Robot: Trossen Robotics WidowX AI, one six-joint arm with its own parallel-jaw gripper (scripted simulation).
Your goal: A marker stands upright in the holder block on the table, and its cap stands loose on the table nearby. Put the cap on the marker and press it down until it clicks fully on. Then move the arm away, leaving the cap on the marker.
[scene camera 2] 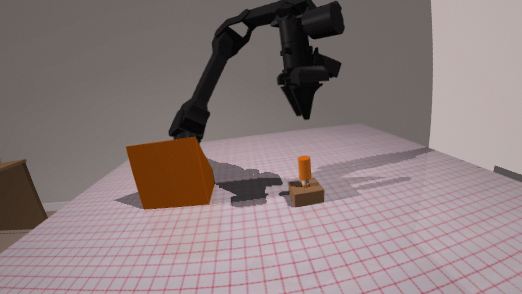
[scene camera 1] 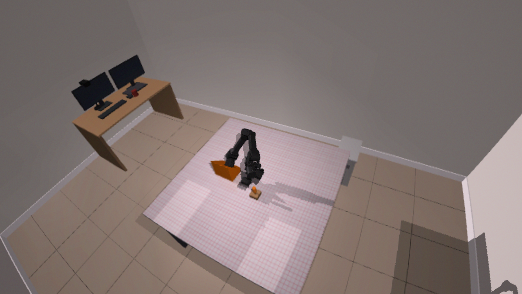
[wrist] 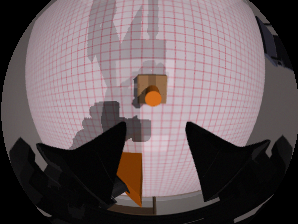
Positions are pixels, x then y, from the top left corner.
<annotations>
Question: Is my gripper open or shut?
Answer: Open.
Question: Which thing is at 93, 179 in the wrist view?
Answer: My gripper.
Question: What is my gripper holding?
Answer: Nothing.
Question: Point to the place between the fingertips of my gripper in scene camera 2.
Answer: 302, 117
</annotations>
